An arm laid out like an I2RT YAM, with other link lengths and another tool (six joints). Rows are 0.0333 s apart.
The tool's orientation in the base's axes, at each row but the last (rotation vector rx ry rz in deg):
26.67 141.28 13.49
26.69 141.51 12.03
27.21 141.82 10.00
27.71 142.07 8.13
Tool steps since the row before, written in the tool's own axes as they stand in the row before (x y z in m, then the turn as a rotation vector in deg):
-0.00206 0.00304 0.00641 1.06 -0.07 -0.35
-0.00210 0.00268 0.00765 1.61 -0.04 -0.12
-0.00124 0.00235 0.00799 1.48 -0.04 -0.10
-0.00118 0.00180 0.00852 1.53 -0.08 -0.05
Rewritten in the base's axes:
0.00623 0.00239 -0.00317 -1.03 0.32 -0.31
0.00689 0.00200 -0.00431 -1.29 0.56 -0.78
0.00633 0.00183 -0.00524 -1.18 0.52 -0.73
0.00640 0.00115 -0.00591 -1.21 0.50 -0.81

